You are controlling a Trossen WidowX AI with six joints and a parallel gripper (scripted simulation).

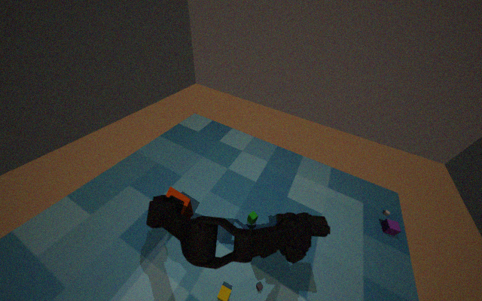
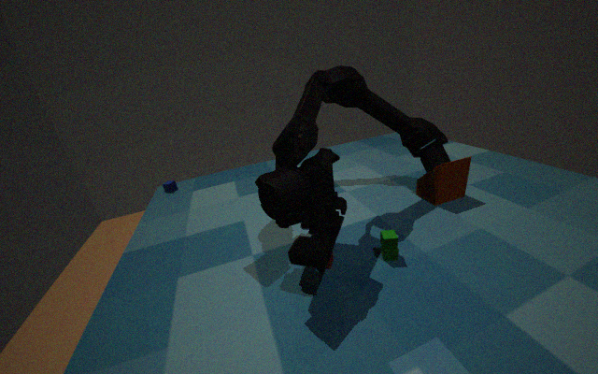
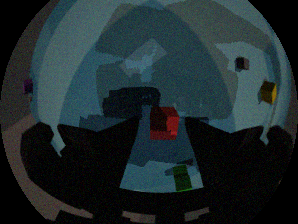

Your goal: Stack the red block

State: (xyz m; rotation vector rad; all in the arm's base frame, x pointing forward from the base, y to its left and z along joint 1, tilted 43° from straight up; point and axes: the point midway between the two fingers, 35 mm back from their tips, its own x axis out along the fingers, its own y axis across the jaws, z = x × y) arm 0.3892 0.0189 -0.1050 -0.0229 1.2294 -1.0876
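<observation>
Right now my gripper tip is 12 cm past the green block, 4 cm to the right of it and 3 cm below it. From my gripper tip the other things lie so: yellow block (10 cm behind, 21 cm to the right, 1 cm above); then red block (1 cm above); then dark cube (1 cm behind, 14 cm to the right).
</observation>
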